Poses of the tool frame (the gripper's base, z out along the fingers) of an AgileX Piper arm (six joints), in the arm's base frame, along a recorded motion.
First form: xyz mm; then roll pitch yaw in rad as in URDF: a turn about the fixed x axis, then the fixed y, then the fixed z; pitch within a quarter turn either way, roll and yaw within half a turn.
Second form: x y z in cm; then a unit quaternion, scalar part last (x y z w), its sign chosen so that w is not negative. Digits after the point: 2 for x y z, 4 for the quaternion.
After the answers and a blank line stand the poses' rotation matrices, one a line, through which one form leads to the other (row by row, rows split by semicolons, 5 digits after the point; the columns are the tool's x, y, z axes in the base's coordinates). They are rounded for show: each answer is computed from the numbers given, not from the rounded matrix.
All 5 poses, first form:
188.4, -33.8, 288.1, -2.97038, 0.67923, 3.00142
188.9, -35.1, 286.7, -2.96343, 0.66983, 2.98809
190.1, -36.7, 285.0, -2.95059, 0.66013, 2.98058
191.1, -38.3, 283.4, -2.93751, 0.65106, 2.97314
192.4, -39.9, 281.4, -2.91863, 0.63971, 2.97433
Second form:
18.84, -3.38, 28.81, 0.0942, 0.9351, -0.1037, 0.3254
18.89, -3.51, 28.67, 0.1013, 0.9357, -0.1089, 0.3200
19.01, -3.67, 28.50, 0.1065, 0.9362, -0.1159, 0.3143
19.11, -3.83, 28.34, 0.1118, 0.9365, -0.1229, 0.3089
19.24, -3.99, 28.14, 0.1137, 0.9372, -0.1313, 0.3026

-0.77043 0.24365 0.58913; 0.10871 0.96076 -0.25519; -0.62819 -0.13256 -0.76668
-0.77471 0.25922 0.57674; 0.11986 0.95578 -0.26856; -0.62085 -0.13893 -0.77152
-0.77970 0.27231 0.56385; 0.12664 0.95045 -0.28391; -0.61322 -0.14996 -0.77555
-0.78418 0.28526 0.55107; 0.13336 0.94479 -0.29930; -0.60603 -0.16121 -0.77893
-0.79107 0.29252 0.53725; 0.13356 0.93966 -0.31496; -0.59696 -0.17740 -0.78241

